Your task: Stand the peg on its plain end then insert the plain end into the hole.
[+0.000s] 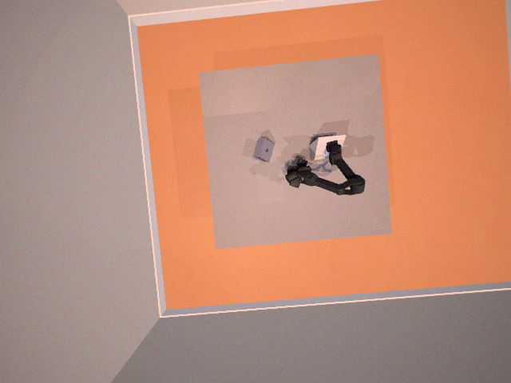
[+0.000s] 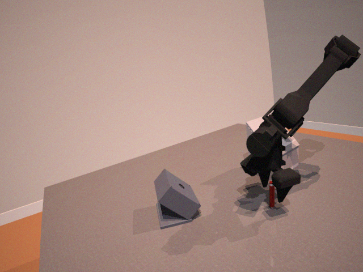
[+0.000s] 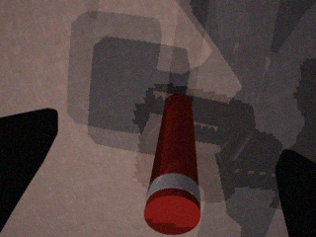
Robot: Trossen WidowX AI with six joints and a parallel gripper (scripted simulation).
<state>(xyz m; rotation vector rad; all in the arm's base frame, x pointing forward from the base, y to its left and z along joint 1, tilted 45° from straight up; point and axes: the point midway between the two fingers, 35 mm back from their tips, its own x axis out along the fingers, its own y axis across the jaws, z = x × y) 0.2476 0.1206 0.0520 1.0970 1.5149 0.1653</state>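
My gripper tip is now 210 mm to the left of the sloped grey panel, 180 mm short of it and 30 mm below it. Also, from my gripper tip: red peg (20 mm above); base plate (220 mm to the right, 200 mm ahead, 40 mm below).
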